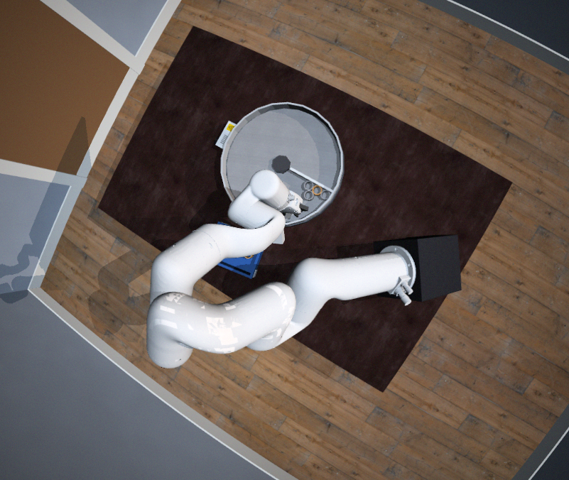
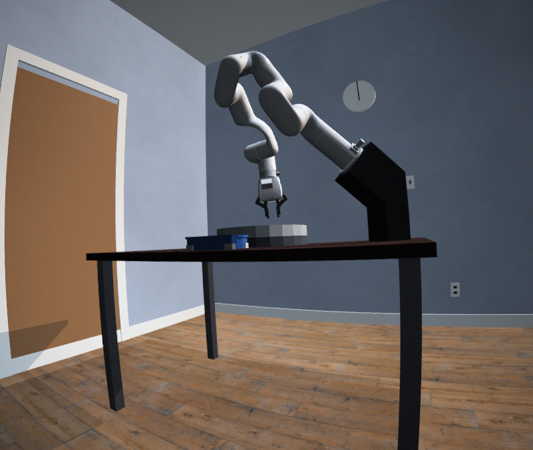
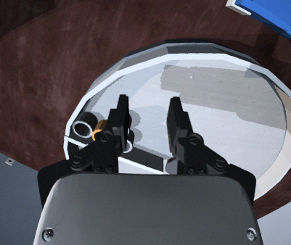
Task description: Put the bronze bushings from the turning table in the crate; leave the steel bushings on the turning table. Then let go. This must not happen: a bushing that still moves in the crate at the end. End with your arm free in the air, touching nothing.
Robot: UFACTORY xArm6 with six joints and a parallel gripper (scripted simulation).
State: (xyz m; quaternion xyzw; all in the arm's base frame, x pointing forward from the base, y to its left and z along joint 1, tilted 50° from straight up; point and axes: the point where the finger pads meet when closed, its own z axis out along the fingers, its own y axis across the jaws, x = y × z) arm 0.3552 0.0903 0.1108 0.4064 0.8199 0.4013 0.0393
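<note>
Right now my hand is 160 mm short of the round grey turning table, 60 mm to the left of it and 90 mm above it. Round my hand: crate 30 mm ahead, 250 mm to the left, 120 mm below.
</note>
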